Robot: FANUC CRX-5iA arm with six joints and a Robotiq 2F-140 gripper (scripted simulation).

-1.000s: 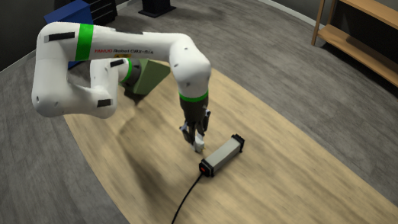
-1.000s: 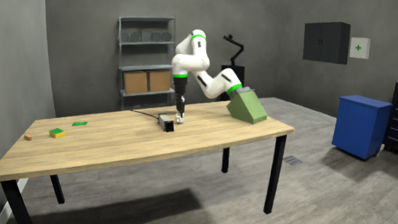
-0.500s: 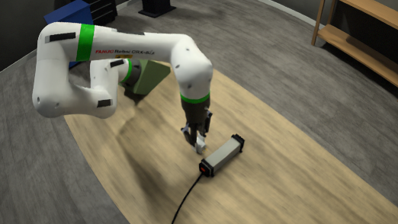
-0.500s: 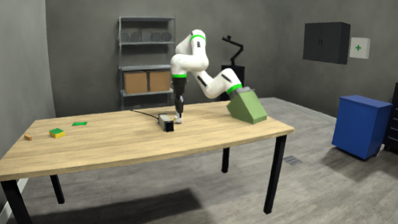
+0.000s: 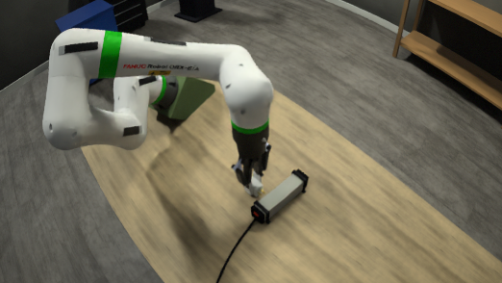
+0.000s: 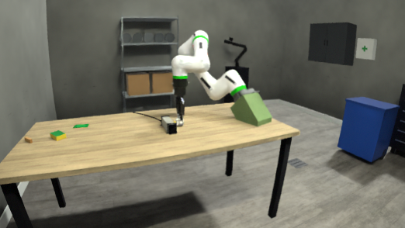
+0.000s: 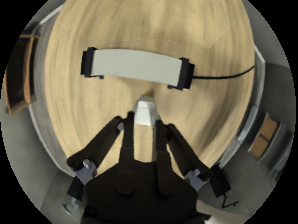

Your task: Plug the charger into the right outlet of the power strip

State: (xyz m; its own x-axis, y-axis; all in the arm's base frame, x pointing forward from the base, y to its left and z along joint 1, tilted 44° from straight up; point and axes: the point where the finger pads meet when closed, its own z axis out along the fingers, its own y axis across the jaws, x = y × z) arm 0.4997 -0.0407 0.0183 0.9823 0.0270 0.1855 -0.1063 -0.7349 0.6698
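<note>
Now: hand 11 cm short of the power strip, 2 cm to the right of it and 1 cm above it. The rest, counted from my hand: yellow-green sponge: 78 cm ahead, 12 cm to the right, 3 cm below; flat green piece: 63 cm ahead, 28 cm to the right, 4 cm below; white charger: 1 cm ahead, 1 cm below.
</note>
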